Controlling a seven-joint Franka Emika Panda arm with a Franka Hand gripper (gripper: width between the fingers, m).
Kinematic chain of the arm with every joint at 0, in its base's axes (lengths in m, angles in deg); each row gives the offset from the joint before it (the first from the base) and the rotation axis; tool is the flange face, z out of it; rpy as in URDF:
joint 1: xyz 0 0 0.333 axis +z
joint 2: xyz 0 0 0 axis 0.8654 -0.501 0
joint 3: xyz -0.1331 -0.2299 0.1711 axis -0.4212 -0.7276 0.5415
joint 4: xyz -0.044 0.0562 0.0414 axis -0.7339 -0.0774 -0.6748
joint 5: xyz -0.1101 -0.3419 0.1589 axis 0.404 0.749 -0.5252
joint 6: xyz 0 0 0 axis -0.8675 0.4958 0.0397
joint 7: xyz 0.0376 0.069 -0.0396 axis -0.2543 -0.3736 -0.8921
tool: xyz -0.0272 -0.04 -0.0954 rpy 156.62 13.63 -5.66
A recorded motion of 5 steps. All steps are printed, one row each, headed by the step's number.
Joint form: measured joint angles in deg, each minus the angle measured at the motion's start. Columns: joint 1, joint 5, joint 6, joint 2, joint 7, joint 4, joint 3.
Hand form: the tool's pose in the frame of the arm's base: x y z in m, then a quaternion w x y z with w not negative. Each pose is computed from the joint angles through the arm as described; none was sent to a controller.
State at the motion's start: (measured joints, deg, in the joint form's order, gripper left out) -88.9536 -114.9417 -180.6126 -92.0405 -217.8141 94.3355 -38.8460
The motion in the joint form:
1: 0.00 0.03 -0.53 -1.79 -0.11 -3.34 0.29
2: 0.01 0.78 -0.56 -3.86 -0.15 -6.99 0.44
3: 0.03 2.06 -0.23 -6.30 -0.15 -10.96 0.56
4: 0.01 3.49 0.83 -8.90 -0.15 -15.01 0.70
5: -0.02 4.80 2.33 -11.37 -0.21 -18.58 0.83
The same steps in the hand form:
1: 0.6637 -0.1101 0.3065 0.26758 -0.43833 -0.68935 -0.51095
2: 0.6760 -0.1170 0.3090 0.25539 -0.43279 -0.69558 -0.51345
3: 0.6876 -0.1245 0.3088 0.24592 -0.42613 -0.70357 -0.51276
4: 0.6974 -0.1314 0.3071 0.24181 -0.41670 -0.71155 -0.51146
5: 0.7043 -0.1367 0.3031 0.24300 -0.40632 -0.71813 -0.51005

